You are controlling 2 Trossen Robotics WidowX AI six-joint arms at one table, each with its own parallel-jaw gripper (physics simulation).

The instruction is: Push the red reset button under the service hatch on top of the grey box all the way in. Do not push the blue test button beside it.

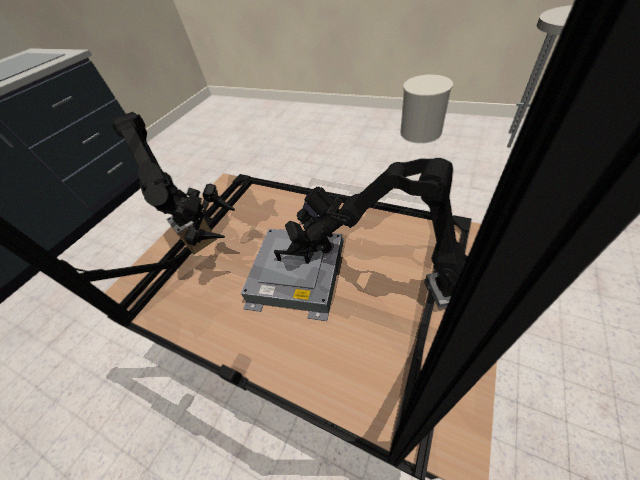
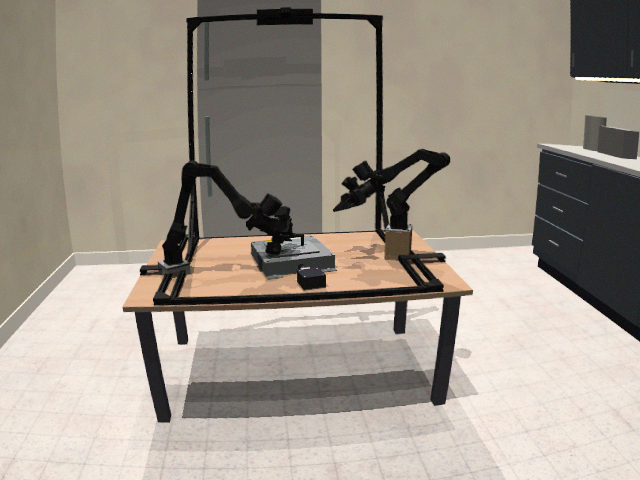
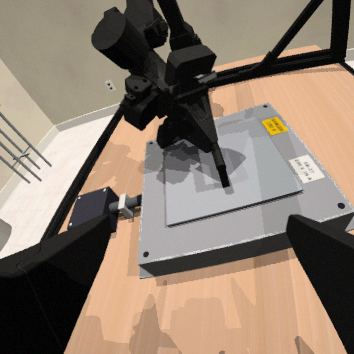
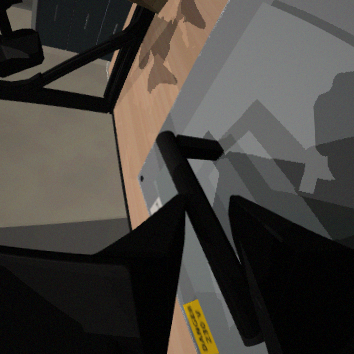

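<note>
The grey box sits mid-table. Its flat service hatch lies closed on top. The red and blue buttons are hidden under it. My right gripper is down on the hatch, shut on the black hatch handle. My left gripper is open and empty. It hovers well above the table, off to the side of the box, pointing toward it.
A small black block with a short shaft joins one side of the box. A yellow danger label and a white label mark the box. Black frame rails border the table.
</note>
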